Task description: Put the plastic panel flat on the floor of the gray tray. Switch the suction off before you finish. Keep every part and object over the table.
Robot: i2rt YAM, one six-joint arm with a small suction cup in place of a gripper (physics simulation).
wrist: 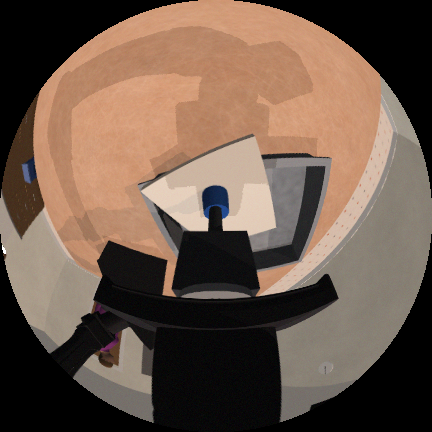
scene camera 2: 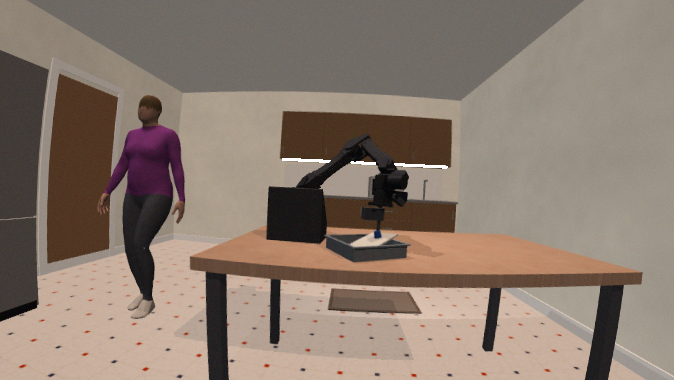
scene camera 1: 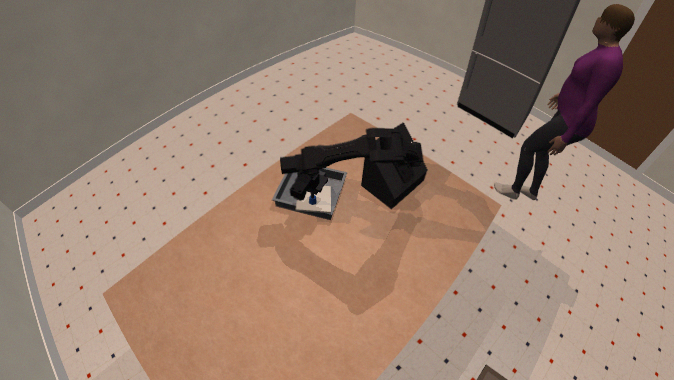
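Seen in the pictures: end effector, tool point: (wrist: 214,193) (scene camera 2: 377,239) (scene camera 1: 312,203); arm's base, origin of the base link: (scene camera 2: 300,204).
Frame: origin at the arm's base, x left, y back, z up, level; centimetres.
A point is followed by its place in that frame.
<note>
The pale plastic panel (scene camera 1: 324,194) @(y -26.6, x -14.0, z -12.5 cm) (scene camera 2: 364,241) @(y -28.6, x -14.5, z -12.0 cm) (wrist: 240,165) @(y -38.2, x -14.2, z -9.4 cm) is held at the blue suction cup (scene camera 1: 312,200) (scene camera 2: 377,234) (wrist: 215,201), which touches its upper face. The panel is tilted in scene camera 2, its near side low by the tray's front rim and its far side higher. It is turned relative to the gray tray (scene camera 1: 282,204) @(y -41.9, x -22.0, z -12.9 cm) (scene camera 2: 340,247) @(y -20.3, x -26.4, z -12.6 cm) (wrist: 316,187) @(y -39.7, x -26.6, z -11.5 cm) and overlaps part of its rim in the wrist view. Bare tray floor shows to one side. The panel's underside and any contact with the tray are hidden.
The black arm base (scene camera 1: 392,182) @(y -8.2, x 4.5, z -4.3 cm) (scene camera 2: 296,215) @(y -0.1, x -8.5, z -4.1 cm) stands near the tray on the wooden table (scene camera 1: 210,280) @(y -83.2, x -15.3, z -15.3 cm) (scene camera 2: 500,255) @(y -83.3, x -14.9, z -15.3 cm). A person in purple (scene camera 1: 592,95) (scene camera 2: 150,165) stands beyond the table. A small blue block (wrist: 30,170) shows at the wrist view's left edge.
</note>
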